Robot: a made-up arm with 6 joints.
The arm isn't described. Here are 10 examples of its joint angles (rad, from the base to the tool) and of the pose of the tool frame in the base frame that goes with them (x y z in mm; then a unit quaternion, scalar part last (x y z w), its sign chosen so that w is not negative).
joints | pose
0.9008 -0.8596 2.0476 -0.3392 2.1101 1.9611 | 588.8 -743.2 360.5 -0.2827 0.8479 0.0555 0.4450
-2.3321 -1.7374 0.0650 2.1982 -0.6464 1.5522 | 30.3 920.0 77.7 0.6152 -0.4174 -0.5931 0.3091
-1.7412 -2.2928 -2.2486 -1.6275 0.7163 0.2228 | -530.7 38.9 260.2 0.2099 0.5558 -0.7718 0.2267
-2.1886 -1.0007 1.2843 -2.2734 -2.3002 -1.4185 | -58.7 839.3 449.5 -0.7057 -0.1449 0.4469 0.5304
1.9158 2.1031 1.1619 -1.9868 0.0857 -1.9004 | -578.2 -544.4 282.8 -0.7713 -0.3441 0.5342 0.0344
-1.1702 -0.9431 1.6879 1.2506 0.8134 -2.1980 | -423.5 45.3 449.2 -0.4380 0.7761 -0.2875 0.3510
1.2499 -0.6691 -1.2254 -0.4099 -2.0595 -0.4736 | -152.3 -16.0 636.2 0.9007 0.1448 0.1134 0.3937
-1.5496 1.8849 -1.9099 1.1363 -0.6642 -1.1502 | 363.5 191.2 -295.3 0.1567 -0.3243 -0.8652 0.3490
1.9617 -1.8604 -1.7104 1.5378 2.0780 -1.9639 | 294.0 179.2 0.9 0.6588 -0.1242 -0.4321 0.6032
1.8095 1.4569 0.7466 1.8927 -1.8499 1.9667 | -413.6 -983.8 276.0 -0.1374 -0.8372 0.1869 0.4952
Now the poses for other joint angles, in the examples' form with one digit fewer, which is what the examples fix.
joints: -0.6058 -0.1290 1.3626 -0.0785 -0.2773 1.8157
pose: -410 -121 487 0.405 -0.740 0.092 0.529
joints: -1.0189 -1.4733 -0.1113 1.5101 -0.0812 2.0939
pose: -744 331 192 0.470 -0.434 -0.581 0.504
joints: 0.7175 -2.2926 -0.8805 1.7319 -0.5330 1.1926
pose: 0 -836 41 0.440 0.878 0.006 0.187
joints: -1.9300 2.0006 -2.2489 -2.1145 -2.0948 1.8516
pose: 474 -412 108 -0.293 -0.159 0.559 0.759
